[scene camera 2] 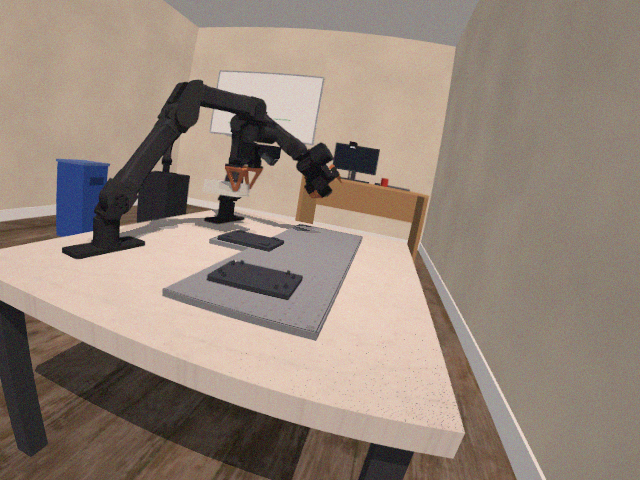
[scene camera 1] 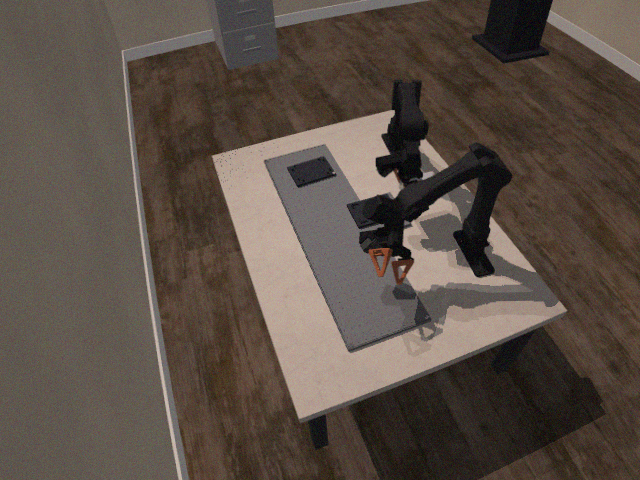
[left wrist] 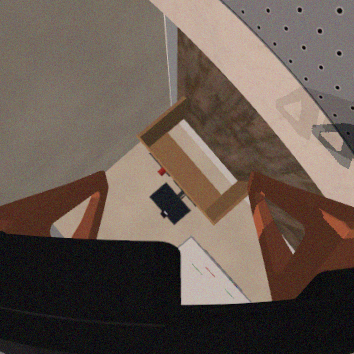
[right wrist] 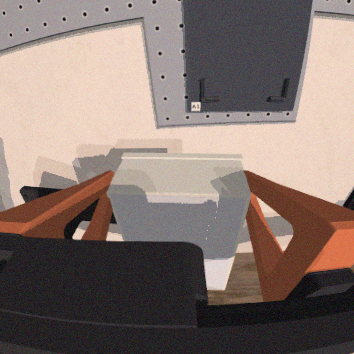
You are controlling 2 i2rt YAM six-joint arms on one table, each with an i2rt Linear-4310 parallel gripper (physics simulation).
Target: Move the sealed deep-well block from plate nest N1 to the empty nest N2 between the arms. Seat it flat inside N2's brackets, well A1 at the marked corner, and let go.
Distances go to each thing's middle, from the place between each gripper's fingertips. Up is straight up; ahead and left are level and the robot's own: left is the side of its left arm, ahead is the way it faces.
Now: the white block (right wrist: 202, 198) 34 cm to the right of my left hand, 28 cm behind it and 4 cm below it. From my left hand the other things lie so: dark nest plate (scene camera 2: 240, 237): 41 cm to the right, 16 cm below, 14 cm behind.
I see the white block 6 cm behind my right hand. The rest, counted from my right hand: dark nest plate (13 cm below, 8 cm ahead, 7 cm to the right).
